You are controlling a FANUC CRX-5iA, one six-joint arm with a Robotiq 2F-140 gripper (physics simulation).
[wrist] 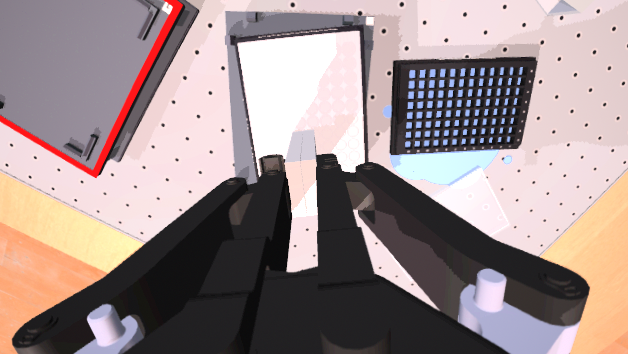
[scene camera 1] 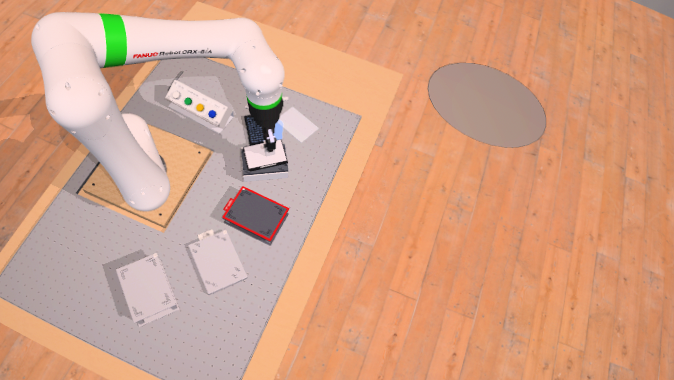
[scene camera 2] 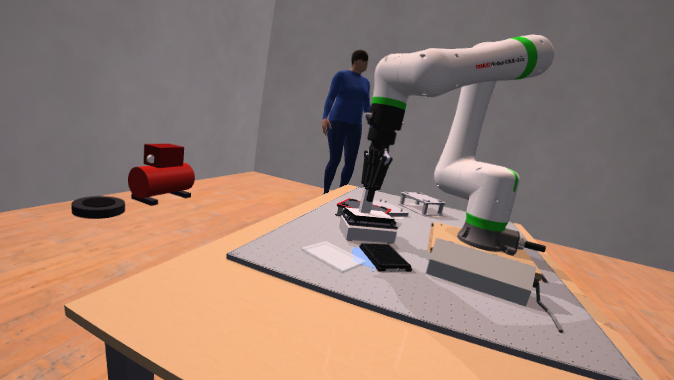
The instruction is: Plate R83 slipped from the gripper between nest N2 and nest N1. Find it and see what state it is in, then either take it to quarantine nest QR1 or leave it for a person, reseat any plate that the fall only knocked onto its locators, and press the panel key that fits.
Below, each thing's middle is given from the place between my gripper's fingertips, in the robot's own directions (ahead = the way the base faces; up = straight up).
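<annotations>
There's the white well plate point(scene camera 1: 255, 156), and my hand is 1 cm above it, 1 cm to the left of it and 1 cm past it. The clear lid point(scene camera 2: 342, 261) is 18 cm to the left of my hand, 7 cm below it and 2 cm behind it, and going by their middles, that lid is the farthest from my hand of the things named here. As for the dark station point(scene camera 2: 352, 230), you'd find it 2 cm to the right of my hand, 4 cm below it and 1 cm behind it.
</annotations>
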